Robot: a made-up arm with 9 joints.
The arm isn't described. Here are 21 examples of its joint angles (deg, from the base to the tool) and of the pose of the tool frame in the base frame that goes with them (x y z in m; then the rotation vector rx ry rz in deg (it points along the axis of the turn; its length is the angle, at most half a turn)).
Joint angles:
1: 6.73 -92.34 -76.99 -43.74 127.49 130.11 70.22 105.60 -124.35
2: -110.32 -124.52 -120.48 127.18 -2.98 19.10 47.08 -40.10 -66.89
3: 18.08 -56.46 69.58 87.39 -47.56 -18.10 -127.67 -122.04 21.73
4: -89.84 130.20 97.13 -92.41 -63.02 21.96 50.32 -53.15 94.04
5: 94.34 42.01 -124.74 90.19 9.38 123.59 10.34 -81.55 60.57
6: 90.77 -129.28 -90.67 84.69 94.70 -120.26 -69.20 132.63 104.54
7: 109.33 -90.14 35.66 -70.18 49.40 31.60 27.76 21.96 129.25
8: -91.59 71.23 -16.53 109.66 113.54 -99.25 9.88 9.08 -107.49
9: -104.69 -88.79 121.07 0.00 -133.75 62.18 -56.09 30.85 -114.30
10: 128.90 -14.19 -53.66 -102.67 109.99 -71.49 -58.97 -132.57 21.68
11: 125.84 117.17 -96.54 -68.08 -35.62 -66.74 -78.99 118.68 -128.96
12: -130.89 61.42 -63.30 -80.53 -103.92 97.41 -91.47 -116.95 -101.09
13: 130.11 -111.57 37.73 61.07 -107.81 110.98 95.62 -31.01 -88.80
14: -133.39 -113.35 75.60 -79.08 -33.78 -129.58 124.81 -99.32 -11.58
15: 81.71 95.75 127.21 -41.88 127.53 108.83 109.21 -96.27 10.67
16: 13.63 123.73 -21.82 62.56 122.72 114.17 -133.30 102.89 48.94
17: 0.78 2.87 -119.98 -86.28 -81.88 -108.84 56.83 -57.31 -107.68
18: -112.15 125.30 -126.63 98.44 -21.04 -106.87 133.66 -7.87 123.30
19: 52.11 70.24 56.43 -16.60 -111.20 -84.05 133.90 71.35 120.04
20: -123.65 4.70 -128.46 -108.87 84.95 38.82 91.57 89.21 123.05
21: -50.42 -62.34 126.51 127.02 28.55 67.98 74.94 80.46 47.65
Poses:
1: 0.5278 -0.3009 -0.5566 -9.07 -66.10 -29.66
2: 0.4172 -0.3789 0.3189 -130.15 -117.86 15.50
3: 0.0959 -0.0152 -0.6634 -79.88 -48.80 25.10
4: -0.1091 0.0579 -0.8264 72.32 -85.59 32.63
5: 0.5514 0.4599 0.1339 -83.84 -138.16 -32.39
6: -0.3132 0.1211 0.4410 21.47 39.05 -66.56
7: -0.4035 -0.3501 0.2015 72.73 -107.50 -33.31
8: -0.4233 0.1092 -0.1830 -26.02 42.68 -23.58
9: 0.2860 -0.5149 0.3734 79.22 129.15 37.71
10: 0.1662 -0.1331 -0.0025 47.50 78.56 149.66
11: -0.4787 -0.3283 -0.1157 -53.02 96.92 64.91
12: -0.8380 -0.0107 0.4305 -111.55 58.51 -109.46
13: -0.7192 0.2922 0.1183 78.63 -25.32 10.98
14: 0.6621 -0.0785 -0.8206 -42.82 -41.29 7.44
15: -0.4560 0.2402 -0.1398 2.07 -65.59 41.48
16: -0.3604 0.2832 0.3676 82.60 -41.67 -80.77
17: 0.7648 -0.0905 -0.8127 -47.02 16.27 156.29
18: 0.5486 0.3501 -0.1517 -53.18 109.31 -38.35
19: 0.0900 0.6269 0.1393 9.78 -137.65 -41.05
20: 0.3165 0.1577 0.8219 -38.41 25.49 -131.22
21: -0.5822 -0.2170 0.1501 60.92 -62.82 75.46
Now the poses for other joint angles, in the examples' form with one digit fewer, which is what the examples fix.
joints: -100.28 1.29 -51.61 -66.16 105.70 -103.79 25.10 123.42 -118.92
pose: -0.753 -0.118 0.373 -90.7 18.3 -24.9
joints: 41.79 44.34 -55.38 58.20 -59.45 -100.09 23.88 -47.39 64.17
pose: 0.177 -0.537 0.541 72.6 14.0 -43.5
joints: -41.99 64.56 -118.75 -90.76 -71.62 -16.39 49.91 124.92 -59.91
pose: 0.131 -0.393 -0.240 -108.4 48.3 -96.7
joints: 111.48 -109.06 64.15 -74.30 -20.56 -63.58 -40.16 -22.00 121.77
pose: 0.031 -0.043 0.624 -78.9 101.4 47.9
